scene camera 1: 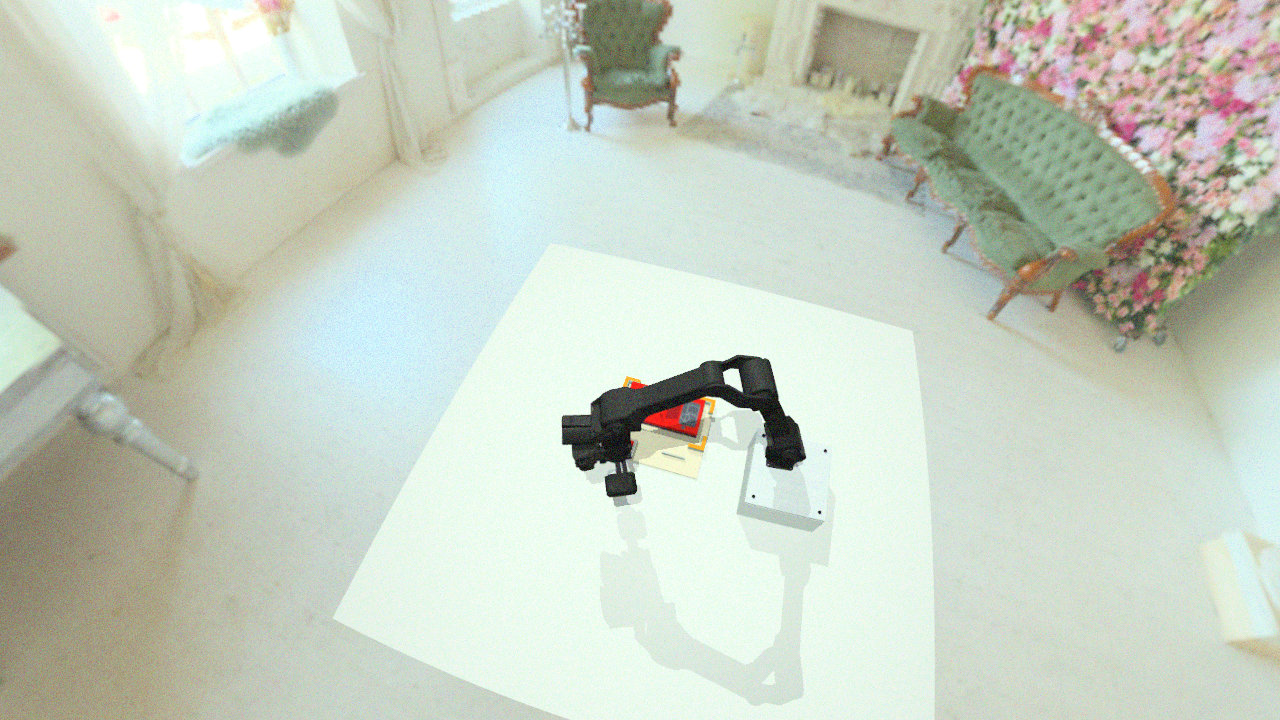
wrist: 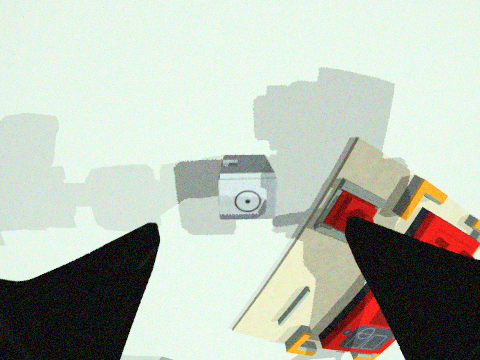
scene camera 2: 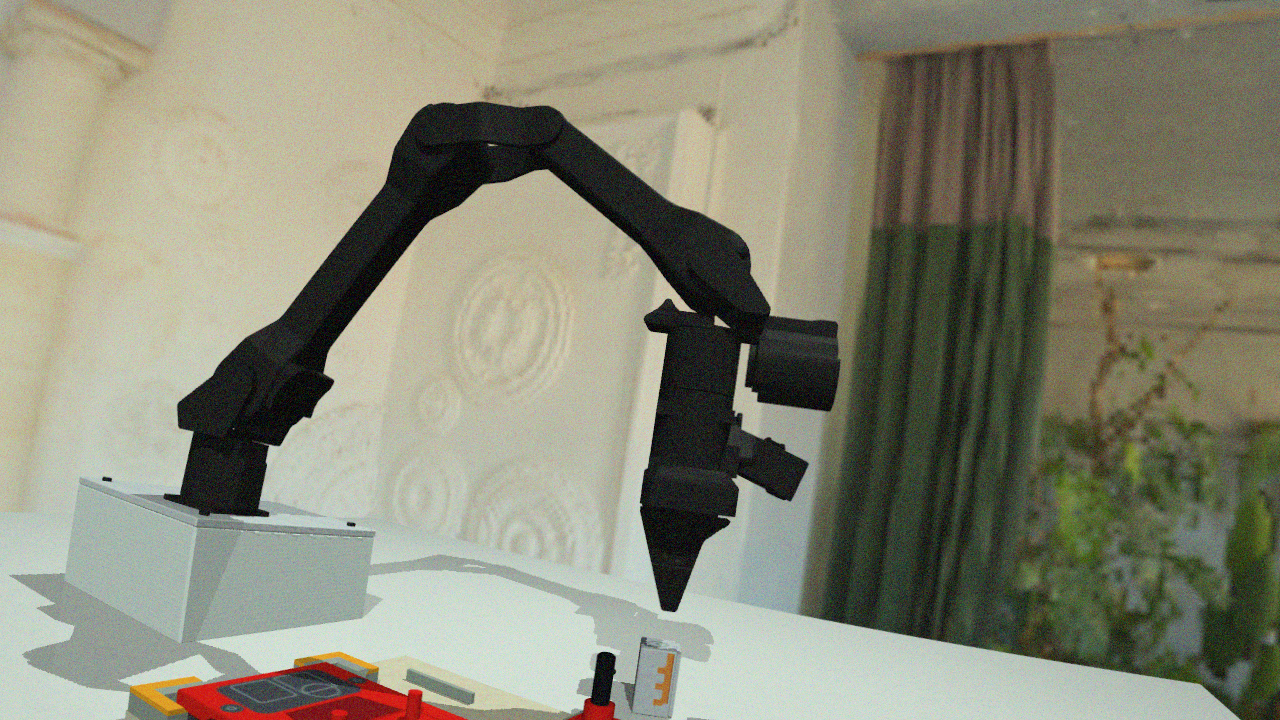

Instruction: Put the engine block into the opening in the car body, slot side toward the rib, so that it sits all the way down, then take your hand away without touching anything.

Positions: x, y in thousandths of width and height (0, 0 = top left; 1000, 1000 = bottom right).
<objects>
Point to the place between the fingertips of my gripper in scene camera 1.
481, 651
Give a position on a clamp cradle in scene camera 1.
527, 628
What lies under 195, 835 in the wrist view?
My gripper.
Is my gripper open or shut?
Open.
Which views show my gripper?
Scene camera 1, the wrist view and scene camera 2: all of them.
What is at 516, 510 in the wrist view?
A grey engine block.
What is my gripper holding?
Nothing.
</objects>
